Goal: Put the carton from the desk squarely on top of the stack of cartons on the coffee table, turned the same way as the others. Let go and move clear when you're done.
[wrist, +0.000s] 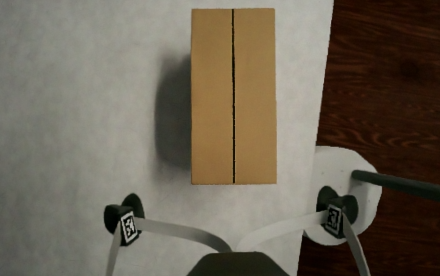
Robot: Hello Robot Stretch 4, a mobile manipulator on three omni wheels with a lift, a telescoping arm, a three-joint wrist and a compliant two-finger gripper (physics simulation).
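Places are measured from the robot's base along level axes (x ahead, y left, z up), in centimetres.
Pixels of known places: hand, tool point: (229, 210).
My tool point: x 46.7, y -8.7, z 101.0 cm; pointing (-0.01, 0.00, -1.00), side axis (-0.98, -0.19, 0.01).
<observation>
Behind a point stands the place of what it marks.
A brown carton (212, 97) {x 50.4, y -20.4, z 87.3 cm} with a dark seam running along its top lies on a pale grey-white surface (75, 100) {x 80.2, y -18.5, z 69.3 cm}, seen from above. Its long side runs up and down the view, and a shadow falls to its left. My gripper (231, 212) {x 46.6, y -8.7, z 101.0 cm} is open, with its two fingertips spread wide at the lower left and lower right of the view. The carton's near end is just beyond the fingertips in the view, a little right of midway between them; it is not between the fingers. The stack of cartons does not show.
The surface's right edge runs down the view, close to the right of the carton. Beyond it is a dark wood floor (385, 100) {x -28.4, y -47.0, z -2.7 cm}. A white rounded object (370, 200) {x -15.1, y -0.3, z 18.6 cm} with a dark bar (400, 184) shows past that edge, behind the right fingertip.
</observation>
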